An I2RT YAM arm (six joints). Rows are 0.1 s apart.
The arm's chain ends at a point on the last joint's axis. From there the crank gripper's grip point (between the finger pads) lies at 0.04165 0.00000 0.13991 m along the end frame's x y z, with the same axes.
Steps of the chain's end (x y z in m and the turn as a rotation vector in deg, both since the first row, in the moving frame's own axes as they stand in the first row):
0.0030, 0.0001, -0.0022, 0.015, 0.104, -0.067
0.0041, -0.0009, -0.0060, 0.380, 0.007, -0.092
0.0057, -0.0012, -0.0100, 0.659, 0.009, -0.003
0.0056, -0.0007, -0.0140, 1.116, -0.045, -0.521
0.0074, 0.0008, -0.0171, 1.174, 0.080, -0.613
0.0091, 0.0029, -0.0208, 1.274, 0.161, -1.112
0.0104, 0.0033, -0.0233, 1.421, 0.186, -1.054
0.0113, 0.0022, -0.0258, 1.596, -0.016, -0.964
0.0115, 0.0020, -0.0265, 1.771, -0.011, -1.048
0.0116, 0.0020, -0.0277, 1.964, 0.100, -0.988
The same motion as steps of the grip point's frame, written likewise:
0.0033, 0.0000, -0.0023, 0.015, 0.104, -0.067
0.0041, -0.0019, -0.0060, 0.380, 0.007, -0.092
0.0057, -0.0028, -0.0100, 0.659, 0.009, -0.003
0.0055, -0.0038, -0.0140, 1.116, -0.045, -0.521
0.0076, -0.0025, -0.0172, 1.174, 0.080, -0.613
0.0095, -0.0010, -0.0210, 1.274, 0.161, -1.112
0.0108, -0.0009, -0.0235, 1.421, 0.186, -1.054
0.0112, -0.0024, -0.0259, 1.596, -0.016, -0.964
0.0114, -0.0031, -0.0266, 1.771, -0.011, -1.048
0.0118, -0.0035, -0.0279, 1.964, 0.100, -0.988

